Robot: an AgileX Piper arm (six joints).
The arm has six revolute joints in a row. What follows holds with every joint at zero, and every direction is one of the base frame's. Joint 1 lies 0.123 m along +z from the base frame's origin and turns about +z. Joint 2 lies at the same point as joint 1 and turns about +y. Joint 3 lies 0.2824 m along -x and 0.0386 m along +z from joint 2 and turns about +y. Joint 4 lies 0.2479 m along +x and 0.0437 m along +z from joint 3 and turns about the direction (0.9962, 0, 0.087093). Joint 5 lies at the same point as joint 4 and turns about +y. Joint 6 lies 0.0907 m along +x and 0.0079 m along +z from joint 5 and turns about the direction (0.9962, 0, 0.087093). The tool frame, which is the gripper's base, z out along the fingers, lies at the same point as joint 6; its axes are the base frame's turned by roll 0, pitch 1.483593 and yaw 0 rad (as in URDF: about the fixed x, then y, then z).
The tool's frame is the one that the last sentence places.
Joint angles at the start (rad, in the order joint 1, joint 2, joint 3, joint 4, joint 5, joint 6):
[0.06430, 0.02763, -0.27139, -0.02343, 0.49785, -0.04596]
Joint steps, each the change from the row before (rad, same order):
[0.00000, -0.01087, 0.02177, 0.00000, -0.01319, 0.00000]
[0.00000, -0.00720, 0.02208, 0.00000, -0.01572, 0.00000]
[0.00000, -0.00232, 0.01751, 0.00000, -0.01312, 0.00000]
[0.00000, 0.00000, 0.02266, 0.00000, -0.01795, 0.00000]
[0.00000, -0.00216, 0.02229, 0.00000, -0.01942, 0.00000]
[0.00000, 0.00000, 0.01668, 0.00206, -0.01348, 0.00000]
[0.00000, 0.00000, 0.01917, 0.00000, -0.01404, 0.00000]
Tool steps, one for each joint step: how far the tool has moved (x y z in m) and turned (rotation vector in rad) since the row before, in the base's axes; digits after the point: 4 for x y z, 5 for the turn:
[0.0006, 0.0001, -0.0054, 0.00005, -0.00229, 0.00029]
[0.0012, 0.0001, -0.0054, -0.00006, -0.00084, 0.00035]
[0.0013, 0.0001, -0.0044, -0.00022, 0.00206, 0.00029]
[0.0020, 0.0002, -0.0057, -0.00042, 0.00470, 0.00040]
[0.0016, 0.0001, -0.0054, -0.00016, 0.00071, 0.00044]
[0.0013, 0.0002, -0.0043, 0.00172, 0.00332, 0.00078]
[0.0014, 0.0001, -0.0051, -0.00040, 0.00512, 0.00029]

